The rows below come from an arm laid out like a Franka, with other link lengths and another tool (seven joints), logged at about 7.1 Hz.
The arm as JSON. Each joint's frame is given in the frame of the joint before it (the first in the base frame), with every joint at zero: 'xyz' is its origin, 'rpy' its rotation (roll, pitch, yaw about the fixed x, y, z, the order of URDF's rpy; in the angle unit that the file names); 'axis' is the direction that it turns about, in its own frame. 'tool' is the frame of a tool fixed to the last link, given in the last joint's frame.
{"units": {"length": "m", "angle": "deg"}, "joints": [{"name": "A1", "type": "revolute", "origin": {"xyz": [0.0, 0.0, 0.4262], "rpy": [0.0, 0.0, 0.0]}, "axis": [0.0, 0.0, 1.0]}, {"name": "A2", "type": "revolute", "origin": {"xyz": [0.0, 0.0, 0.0], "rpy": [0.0, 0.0, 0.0]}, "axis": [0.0, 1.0, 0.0]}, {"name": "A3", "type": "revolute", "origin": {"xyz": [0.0, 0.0, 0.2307], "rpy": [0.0, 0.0, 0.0]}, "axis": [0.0, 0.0, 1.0]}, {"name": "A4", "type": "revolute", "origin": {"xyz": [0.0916, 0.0, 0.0], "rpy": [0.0, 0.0, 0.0]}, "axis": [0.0, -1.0, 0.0]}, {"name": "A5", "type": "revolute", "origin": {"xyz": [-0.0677, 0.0, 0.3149], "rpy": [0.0, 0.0, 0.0]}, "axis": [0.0, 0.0, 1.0]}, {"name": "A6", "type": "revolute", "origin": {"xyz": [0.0, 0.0, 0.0], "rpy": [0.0, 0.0, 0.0]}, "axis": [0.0, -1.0, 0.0]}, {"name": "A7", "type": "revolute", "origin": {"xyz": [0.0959, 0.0, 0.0], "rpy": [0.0, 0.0, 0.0]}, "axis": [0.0, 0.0, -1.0]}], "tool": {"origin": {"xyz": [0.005, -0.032, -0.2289], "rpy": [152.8, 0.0, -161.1]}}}
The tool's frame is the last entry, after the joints.
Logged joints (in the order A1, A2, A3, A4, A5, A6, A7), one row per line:
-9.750 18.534 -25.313 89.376 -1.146 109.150 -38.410
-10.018 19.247 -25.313 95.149 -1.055 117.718 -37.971
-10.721 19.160 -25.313 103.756 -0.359 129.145 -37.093
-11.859 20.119 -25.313 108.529 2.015 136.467 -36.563
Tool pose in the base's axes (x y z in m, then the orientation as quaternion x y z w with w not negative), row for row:
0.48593 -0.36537 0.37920 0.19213 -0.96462 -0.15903 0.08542
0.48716 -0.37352 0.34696 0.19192 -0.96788 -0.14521 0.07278
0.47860 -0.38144 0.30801 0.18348 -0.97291 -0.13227 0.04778
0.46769 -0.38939 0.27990 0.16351 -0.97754 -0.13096 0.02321
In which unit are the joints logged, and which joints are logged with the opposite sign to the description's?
The joints are logged in degrees. Opposite sign: A4.
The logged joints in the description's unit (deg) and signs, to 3 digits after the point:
-9.750 18.534 -25.313 -89.376 -1.146 109.150 -38.410
-10.018 19.247 -25.313 -95.149 -1.055 117.718 -37.971
-10.721 19.160 -25.313 -103.756 -0.359 129.145 -37.093
-11.859 20.119 -25.313 -108.529 2.015 136.467 -36.563

